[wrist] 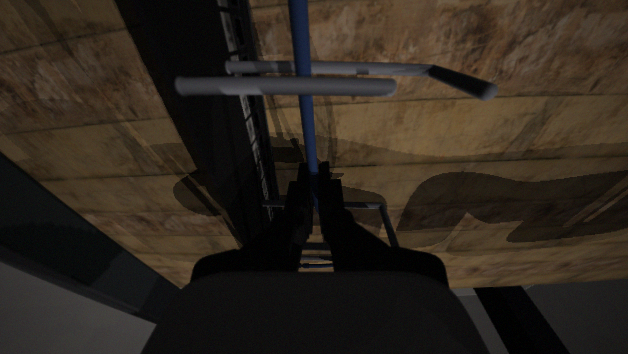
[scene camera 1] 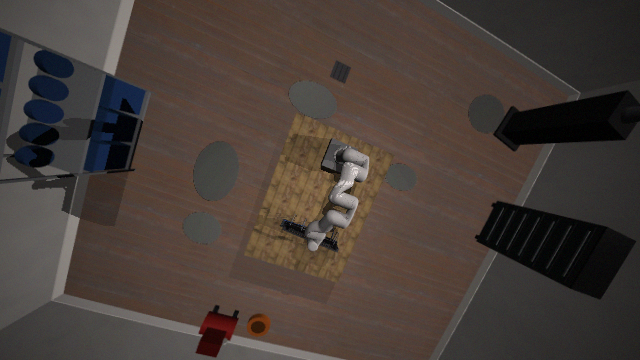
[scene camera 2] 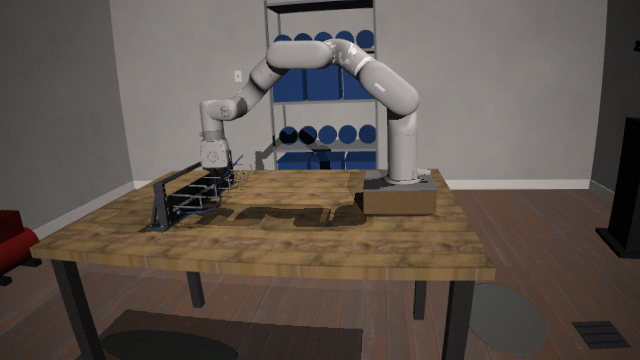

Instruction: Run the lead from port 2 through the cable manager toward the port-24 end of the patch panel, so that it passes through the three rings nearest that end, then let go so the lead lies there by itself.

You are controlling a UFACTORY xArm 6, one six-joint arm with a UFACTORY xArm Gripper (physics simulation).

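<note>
My gripper [scene camera 2: 217,181] [wrist: 316,177] is shut on the blue lead [scene camera 2: 212,207] [wrist: 300,40], low beside the black patch panel [scene camera 2: 161,205] [wrist: 165,50]. In scene camera 2 the lead curves from the panel's near end to the fingers, and its loose end slants up beyond them. In the wrist view it runs upward from the fingertips, under the upper bar and over the lower bar of a grey ring [wrist: 350,87]. Another ring [wrist: 370,205] shows behind the fingers. Nearer rings [scene camera 2: 201,201] stick out from the panel; the lead's path through them is unclear. The arm hides much in scene camera 1.
The panel stands on the wooden table [scene camera 1: 290,185] [scene camera 2: 300,245]. The arm's base block [scene camera 1: 330,156] [scene camera 2: 399,200] stands at the other side. A dark rail [scene camera 2: 180,173] runs along the panel's top. The farther rings stand close beside the lead's loose end.
</note>
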